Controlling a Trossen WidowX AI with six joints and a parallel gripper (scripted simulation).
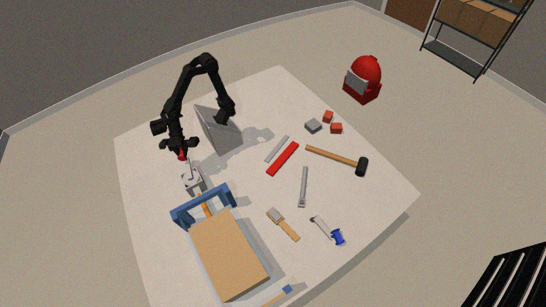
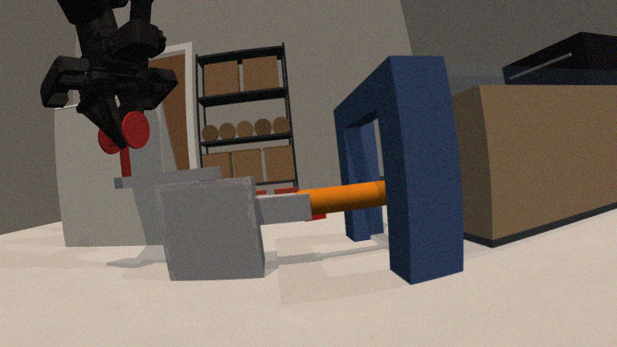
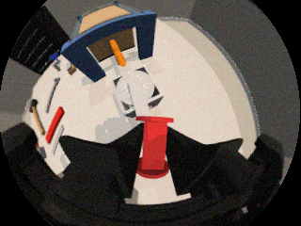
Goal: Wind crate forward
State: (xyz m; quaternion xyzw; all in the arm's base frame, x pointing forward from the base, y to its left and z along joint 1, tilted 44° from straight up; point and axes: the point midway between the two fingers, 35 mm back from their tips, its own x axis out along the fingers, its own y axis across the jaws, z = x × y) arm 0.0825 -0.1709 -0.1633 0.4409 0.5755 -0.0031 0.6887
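Now: gripper tip 240 mm short of the blue steel frame, 10 mm to the left of it and 30 mm above it. Round my gripper tip: grey winch 70 mm ahead, 20 mm to the right, 100 mm below; then red knob 20 mm behind, 10 mm to the left; then red-knobbed crank 20 mm ahead, 30 mm below.
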